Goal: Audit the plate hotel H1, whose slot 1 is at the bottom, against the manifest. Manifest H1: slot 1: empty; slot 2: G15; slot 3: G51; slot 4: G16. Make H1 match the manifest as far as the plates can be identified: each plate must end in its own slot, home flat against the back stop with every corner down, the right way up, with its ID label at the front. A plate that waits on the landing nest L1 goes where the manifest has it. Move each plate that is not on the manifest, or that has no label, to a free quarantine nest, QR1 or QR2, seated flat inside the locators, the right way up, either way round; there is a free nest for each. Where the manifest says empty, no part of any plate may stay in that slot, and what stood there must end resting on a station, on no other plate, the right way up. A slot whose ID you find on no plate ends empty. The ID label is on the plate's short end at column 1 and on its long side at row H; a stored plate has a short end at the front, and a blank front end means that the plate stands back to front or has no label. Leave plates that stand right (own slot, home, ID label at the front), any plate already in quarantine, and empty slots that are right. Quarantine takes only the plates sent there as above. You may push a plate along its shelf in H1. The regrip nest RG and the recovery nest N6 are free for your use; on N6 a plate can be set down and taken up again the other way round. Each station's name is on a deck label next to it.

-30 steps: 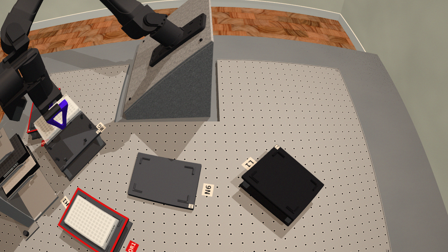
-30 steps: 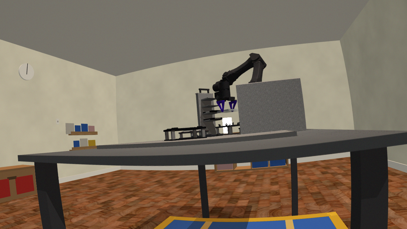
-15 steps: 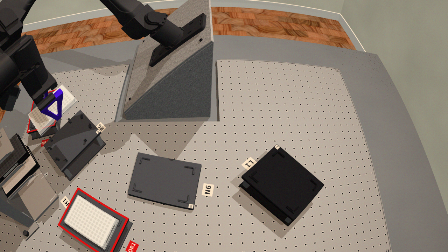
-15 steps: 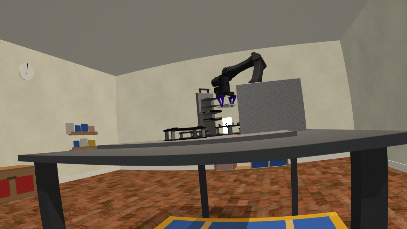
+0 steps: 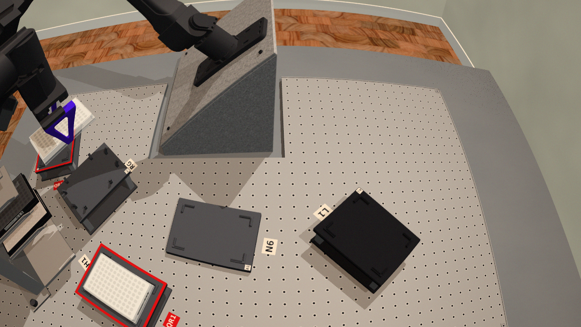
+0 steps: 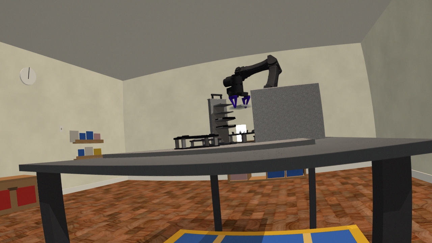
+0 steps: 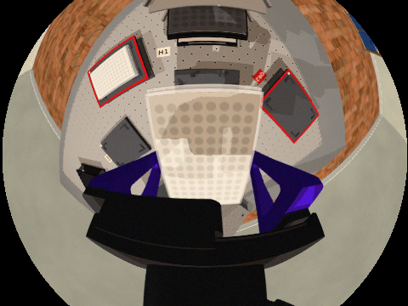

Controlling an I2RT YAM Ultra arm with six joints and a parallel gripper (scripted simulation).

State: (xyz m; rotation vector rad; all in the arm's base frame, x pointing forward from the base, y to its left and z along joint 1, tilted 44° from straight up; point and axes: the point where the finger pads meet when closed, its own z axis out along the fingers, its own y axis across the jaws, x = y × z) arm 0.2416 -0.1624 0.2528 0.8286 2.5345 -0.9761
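The quarantine nest QR2 is 120 mm behind my hand, 170 mm to the right of it and 190 mm below it. Round my hand: plate hotel H1: 200 mm ahead, 160 mm to the right, 70 mm below; then regrip nest RG: 170 mm below; then quarantine nest QR1: 210 mm ahead, 110 mm to the left, 190 mm below.
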